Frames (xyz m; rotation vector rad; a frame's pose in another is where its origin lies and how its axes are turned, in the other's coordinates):
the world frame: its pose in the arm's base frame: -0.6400 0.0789 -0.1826 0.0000 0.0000 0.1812
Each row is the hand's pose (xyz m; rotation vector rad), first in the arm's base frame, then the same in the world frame.
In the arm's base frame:
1: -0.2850 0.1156 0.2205 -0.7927 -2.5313 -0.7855
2: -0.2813 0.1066 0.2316 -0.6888 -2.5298 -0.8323
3: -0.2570 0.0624 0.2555 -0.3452 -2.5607 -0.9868
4: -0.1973 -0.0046 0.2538 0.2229 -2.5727 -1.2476
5: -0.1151 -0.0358 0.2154 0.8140 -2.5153 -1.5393
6: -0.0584 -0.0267 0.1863 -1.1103 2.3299 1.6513
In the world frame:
1: 0.3558 -0.0279 0.4031 -1.0331 -2.4844 -0.8417
2: 0.3578 -0.0374 0.4142 -0.9288 -2.4944 -0.8915
3: 0.3738 -0.0853 0.4381 -0.5858 -2.5643 -1.0489
4: 0.4204 -0.1619 0.4364 -0.0110 -2.6416 -1.3076
5: 0.4956 -0.2074 0.3980 -0.5966 2.6383 1.5801
6: 0.5530 -0.2087 0.3689 -0.8692 2.3511 1.5867

